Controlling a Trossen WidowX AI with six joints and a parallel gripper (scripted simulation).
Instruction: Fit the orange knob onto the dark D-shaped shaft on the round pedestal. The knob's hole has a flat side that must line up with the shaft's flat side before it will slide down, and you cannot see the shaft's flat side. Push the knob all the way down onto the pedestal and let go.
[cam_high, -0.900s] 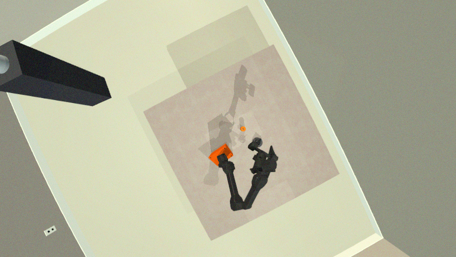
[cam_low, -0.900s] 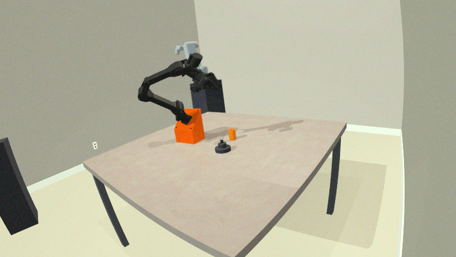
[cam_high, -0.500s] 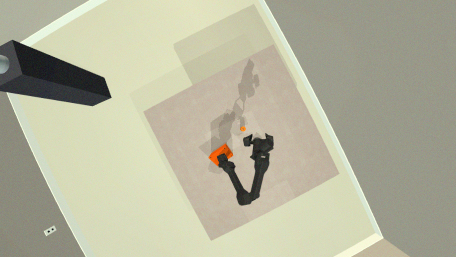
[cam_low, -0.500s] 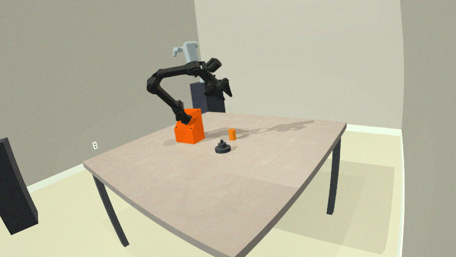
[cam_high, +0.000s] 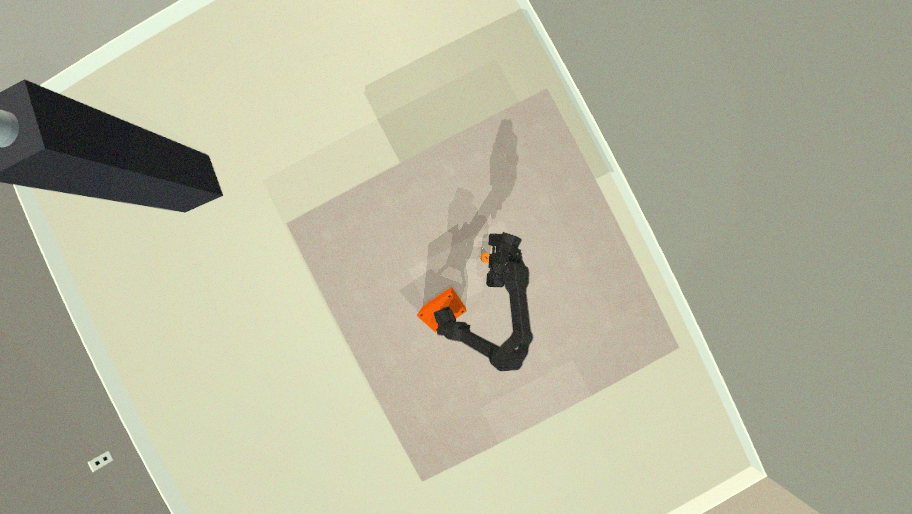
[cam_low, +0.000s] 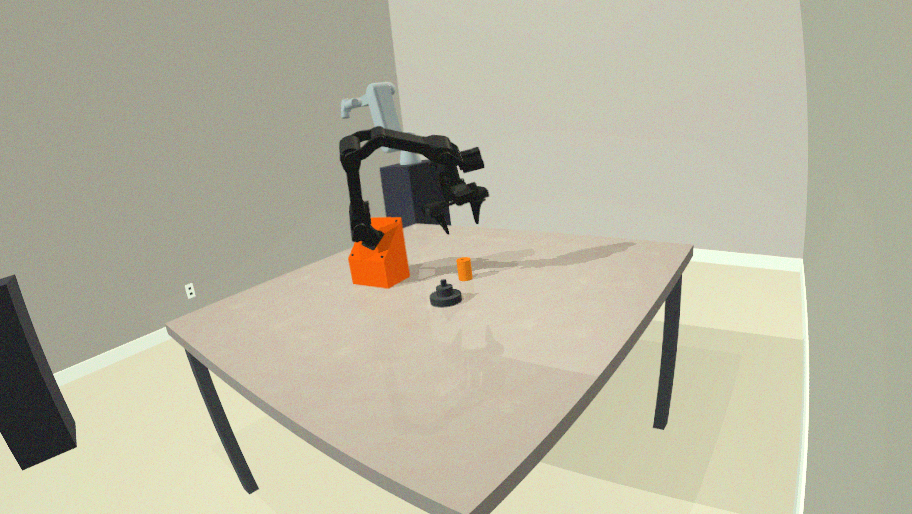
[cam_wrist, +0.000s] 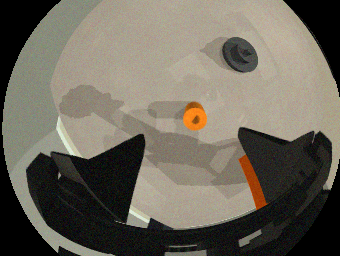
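Right now the orange knob is 2 cm behind my gripper tip and 12 cm below it. From my gripper tip the other things lie so: dark round pedestal 6 cm ahead, 15 cm to the right, 12 cm below.
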